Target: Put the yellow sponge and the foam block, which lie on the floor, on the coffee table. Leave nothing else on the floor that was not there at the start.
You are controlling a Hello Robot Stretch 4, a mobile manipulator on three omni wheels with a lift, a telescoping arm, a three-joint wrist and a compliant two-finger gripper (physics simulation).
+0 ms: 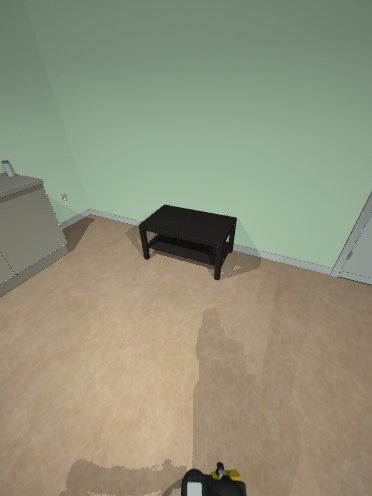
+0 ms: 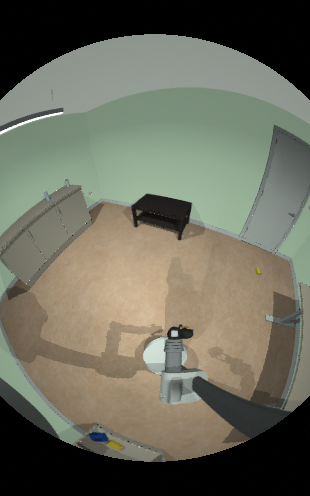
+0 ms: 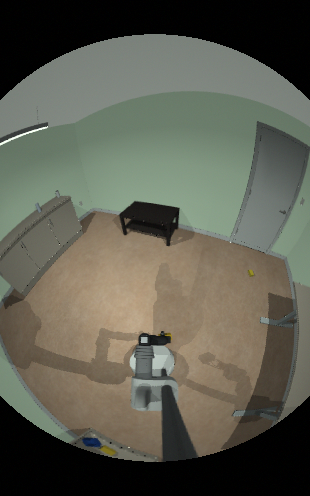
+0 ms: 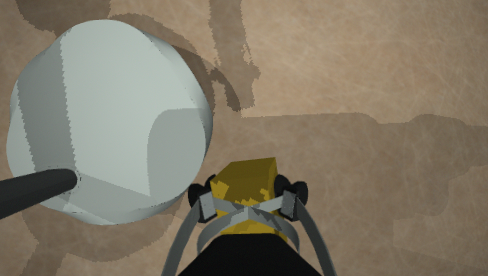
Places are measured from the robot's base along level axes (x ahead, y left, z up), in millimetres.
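Pixels of known places: gripper, fingertip midpoint: [image 4: 249, 189]; robot's base at its link origin: [image 2: 164, 354] [image 3: 152, 361] [image 4: 129, 127].
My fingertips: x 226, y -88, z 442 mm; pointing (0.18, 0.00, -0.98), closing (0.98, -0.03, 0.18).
Ahead of a thing's pixels: the offset from my fingertips to its top centre. "pt": to the spot under its first point. Level surfaces: height alone.
My gripper [image 1: 225, 478] [image 2: 185, 330] [image 3: 164, 337] [image 4: 249, 189] is shut on a golden-yellow block @(0 mm ahead, 20 mm right, 59 mm up) [image 4: 250, 175] [image 1: 232, 474], held over the floor beside my pale base. I cannot tell whether this block is the sponge or the foam block. A small bright yellow piece @(802 mm ahead, 1420 mm right, 424 mm down) [image 2: 258, 271] [image 3: 251, 273] lies on the floor at the right, apart from the gripper; it is too small to identify. The black coffee table @(20 mm down) [image 1: 190, 223] [image 2: 162, 204] [image 3: 150, 211] stands ahead near the far wall. Its top shows no object, and the gripper is well short of it.
A low cabinet [image 1: 32, 225] [image 2: 47, 235] [image 3: 40, 245] stands at the left with cans on top. Grey table legs @(pt 95 mm back, 1574 mm right, 390 mm down) [image 2: 282, 320] [image 3: 278, 321] stand at the right. A door [image 2: 280, 195] is at the far right. A shelf unit [image 2: 137, 450] behind holds a blue thing [image 2: 98, 437] and a yellow thing [image 2: 115, 445].
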